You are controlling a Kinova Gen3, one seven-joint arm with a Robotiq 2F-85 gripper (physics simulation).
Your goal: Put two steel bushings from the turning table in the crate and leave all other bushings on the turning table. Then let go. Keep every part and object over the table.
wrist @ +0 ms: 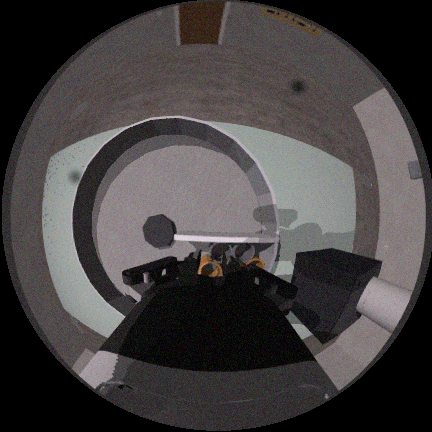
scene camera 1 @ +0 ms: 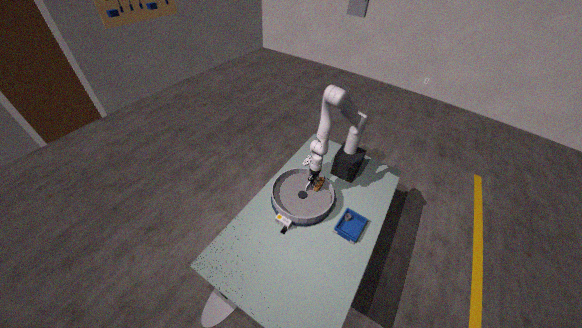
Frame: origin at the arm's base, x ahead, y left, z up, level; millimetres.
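Seen in the pictures: gripper, fingertip midpoint: [wrist: 211, 256] [scene camera 1: 313, 181]; arm's base, link origin: [wrist: 366, 293] [scene camera 1: 350, 150].
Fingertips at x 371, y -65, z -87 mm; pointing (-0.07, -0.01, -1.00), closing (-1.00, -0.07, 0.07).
Offsets run from my fingertips to a thing's top centre. "spot": to the spot under its first point.
The turning table @(dx +101, dy -11, dz -56 mm) [scene camera 1: 295, 207] [wrist: 175, 185] is a grey round tray with a raised rim. My gripper [scene camera 1: 311, 181] [wrist: 211, 256] is partly open and empty, low over its bushing group. In the wrist view, two grey steel bushings, one [wrist: 220, 251] near the fingertips and one @(dx -55, dy -7, dz -26 mm) [wrist: 243, 251] to its right, stand beside the white divider. An orange bushing @(dx -5, dy +35, dz -26 mm) [wrist: 204, 261] shows near the fingers, and another orange bushing @(dx -81, dy +22, dz -26 mm) [wrist: 255, 261] to the right. The fingers hide part of the group. The blue crate @(dx +69, dy +359, dz -67 mm) [scene camera 1: 355, 231] holds one steel bushing @(dx +29, dy +317, dz -74 mm) [scene camera 1: 348, 217] near its back left corner.
The white divider @(spot: dx +32, dy -14, dz -25 mm) [scene camera 1: 308, 185] [wrist: 225, 239] runs from the dark hub @(dx +101, dy -11, dz -56 mm) [scene camera 1: 302, 195] [wrist: 160, 231] to the rim. The black robot base [scene camera 1: 348, 164] [wrist: 332, 280] stands beside the turning table. A small white box @(spot: dx +339, dy +22, dz -59 mm) [scene camera 1: 283, 220] sits at the turning table's front edge.
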